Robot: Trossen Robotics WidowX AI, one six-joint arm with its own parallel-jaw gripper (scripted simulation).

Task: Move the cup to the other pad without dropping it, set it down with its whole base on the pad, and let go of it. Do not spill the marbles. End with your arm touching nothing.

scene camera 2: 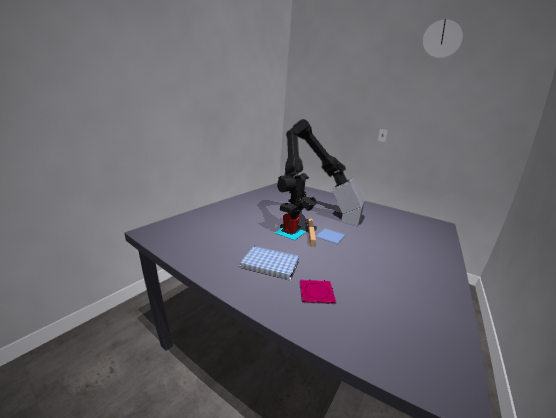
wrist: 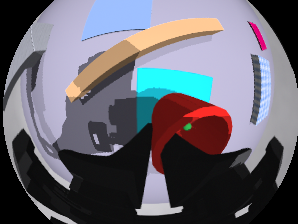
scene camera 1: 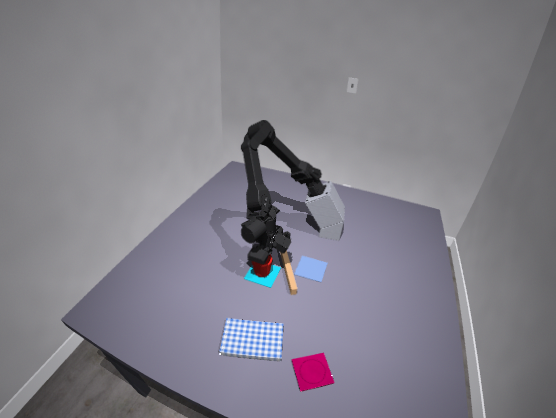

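Note:
My gripper is in the pictures, and the wrist view has it too. Along with the gripper, I can see a red cup and a wooden bar.

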